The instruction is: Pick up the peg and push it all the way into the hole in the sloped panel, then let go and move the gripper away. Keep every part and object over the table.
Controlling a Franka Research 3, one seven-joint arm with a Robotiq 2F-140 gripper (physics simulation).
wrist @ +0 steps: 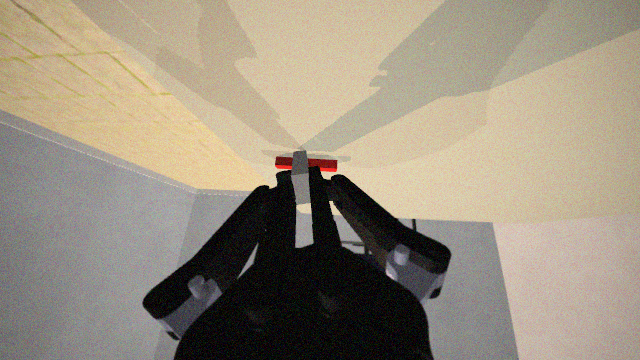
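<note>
A red bar, which looks like the peg [324, 164], lies flat on the cream table top [540, 165], crosswise just beyond my fingertips. Its two ends show left and right of the fingertips, and its middle is hidden behind them. My gripper [301, 162] is shut, its grey fingertip pads together with nothing between them. The fingertips are close to the table top, in front of the peg; whether they touch the peg I cannot tell. The sloped panel and its hole do not show in this view.
A floor with yellow tile lines [75, 75] shows beyond the table's edge at the upper left. Grey walls [90, 225] stand at the lower left and behind the gripper, and a pale pinkish surface [575, 285] is at the lower right. The arm's shadows fall across the table.
</note>
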